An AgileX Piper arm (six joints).
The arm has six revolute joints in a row. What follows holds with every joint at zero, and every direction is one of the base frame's. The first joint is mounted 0.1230 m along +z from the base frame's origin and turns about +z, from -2.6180 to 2.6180 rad. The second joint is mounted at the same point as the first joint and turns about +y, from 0.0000 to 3.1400 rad. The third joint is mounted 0.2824 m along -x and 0.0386 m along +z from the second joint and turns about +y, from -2.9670 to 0.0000 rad. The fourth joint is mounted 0.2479 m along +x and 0.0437 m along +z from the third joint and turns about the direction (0.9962, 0, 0.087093), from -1.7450 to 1.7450 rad. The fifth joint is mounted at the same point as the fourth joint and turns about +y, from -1.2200 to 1.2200 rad. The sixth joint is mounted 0.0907 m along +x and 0.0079 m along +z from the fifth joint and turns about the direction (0.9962, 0, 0.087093), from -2.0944 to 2.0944 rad. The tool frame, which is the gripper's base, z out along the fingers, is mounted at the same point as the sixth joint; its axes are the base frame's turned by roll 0.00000, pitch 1.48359 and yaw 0.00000 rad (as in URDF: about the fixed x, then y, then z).
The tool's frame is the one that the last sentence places.
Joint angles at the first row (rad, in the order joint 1, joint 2, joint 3, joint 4, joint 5, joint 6):
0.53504 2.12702 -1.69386 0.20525 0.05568 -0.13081
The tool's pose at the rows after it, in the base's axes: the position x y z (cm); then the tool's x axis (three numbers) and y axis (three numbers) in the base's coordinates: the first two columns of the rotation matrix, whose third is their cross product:
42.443 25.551 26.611 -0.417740 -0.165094 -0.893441 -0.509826 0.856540 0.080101
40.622 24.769 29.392 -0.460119 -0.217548 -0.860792 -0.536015 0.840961 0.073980
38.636 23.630 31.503 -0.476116 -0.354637 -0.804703 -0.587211 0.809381 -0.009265
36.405 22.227 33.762 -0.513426 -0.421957 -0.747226 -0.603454 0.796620 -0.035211
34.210 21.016 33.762 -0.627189 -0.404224 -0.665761 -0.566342 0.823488 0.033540
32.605 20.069 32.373 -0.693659 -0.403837 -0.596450 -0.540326 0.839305 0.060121
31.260 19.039 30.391 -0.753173 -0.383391 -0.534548 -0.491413 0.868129 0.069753
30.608 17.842 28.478 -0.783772 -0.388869 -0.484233 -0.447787 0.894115 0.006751
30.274 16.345 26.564 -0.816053 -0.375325 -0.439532 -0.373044 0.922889 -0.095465
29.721 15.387 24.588 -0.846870 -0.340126 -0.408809 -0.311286 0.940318 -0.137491
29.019 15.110 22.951 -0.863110 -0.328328 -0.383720 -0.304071 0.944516 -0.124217
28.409 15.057 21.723 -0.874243 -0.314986 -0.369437 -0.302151 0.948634 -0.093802
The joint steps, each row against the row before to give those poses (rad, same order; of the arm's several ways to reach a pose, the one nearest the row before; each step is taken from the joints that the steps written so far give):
0.00001 -0.06747 0.00001 -0.00003 0.12774 0.00003
-0.00001 -0.08235 0.00000 -0.00751 0.15551 -0.00837
0.00000 -0.07538 0.00000 -0.05870 0.18177 -0.04413
0.00002 -0.08142 0.00443 -0.04215 0.16517 0.00667
-0.00001 -0.06539 0.06140 0.00002 0.12059 0.08144
-0.00001 -0.04683 0.09764 -0.00265 0.03642 0.03867
0.00002 -0.03892 0.11367 -0.02942 -0.00391 0.06748
-0.00001 -0.01760 0.08669 -0.10316 -0.00706 0.08004
0.00001 -0.00628 0.07847 -0.16747 -0.00002 0.14312
-0.00002 -0.00115 0.07926 -0.08834 -0.01917 0.11409
0.00002 0.00000 0.06384 0.00838 -0.03673 0.02000
-0.00001 0.00000 0.04896 0.03215 -0.04090 -0.00001

